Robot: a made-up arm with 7 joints.
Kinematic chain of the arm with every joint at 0, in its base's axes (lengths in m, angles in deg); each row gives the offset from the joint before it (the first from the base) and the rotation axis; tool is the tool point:
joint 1: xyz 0 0 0 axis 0 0.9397 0.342
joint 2: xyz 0 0 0 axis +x
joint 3: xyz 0 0 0 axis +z
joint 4: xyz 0.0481 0 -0.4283 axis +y
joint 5: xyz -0.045 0 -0.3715 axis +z
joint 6: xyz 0 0 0 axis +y
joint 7: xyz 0 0 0 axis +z
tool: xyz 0 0 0
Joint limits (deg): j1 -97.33..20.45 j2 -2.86..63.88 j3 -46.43..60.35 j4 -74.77..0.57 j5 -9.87..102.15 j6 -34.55..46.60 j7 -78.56..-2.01
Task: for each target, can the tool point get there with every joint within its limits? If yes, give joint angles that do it. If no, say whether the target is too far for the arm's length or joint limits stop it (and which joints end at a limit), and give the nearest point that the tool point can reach.
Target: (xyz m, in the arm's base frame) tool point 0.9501 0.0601 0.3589
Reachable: no: too far | nearest point 0.7539 0.0519 0.2724 | short by 0.215 m
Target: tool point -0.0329 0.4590 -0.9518
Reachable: no: too far | nearest point -0.0251 0.3496 -0.7249 | short by 0.252 m
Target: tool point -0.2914 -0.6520 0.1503
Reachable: no: joint limits stop it (at a limit: joint 1, joint 2, joint 3, joint 4) | nearest point 0.3754 -0.5658 0.1374 | short by 0.672 m
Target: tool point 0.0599 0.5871 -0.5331
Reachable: yes | joints 6.47 37.22 46.97 -31.37 69.98 -6.89 -28.34
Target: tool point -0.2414 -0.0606 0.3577
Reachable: no: joint limits stop it (at a limit: joint 1, joint 2, joint 4) | nearest point 0.2456 0.3510 0.5444 | short by 0.664 m
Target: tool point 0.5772 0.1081 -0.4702
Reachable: yes | joints -28.70 29.69 -32.45 -55.21 56.44 29.08 -55.35
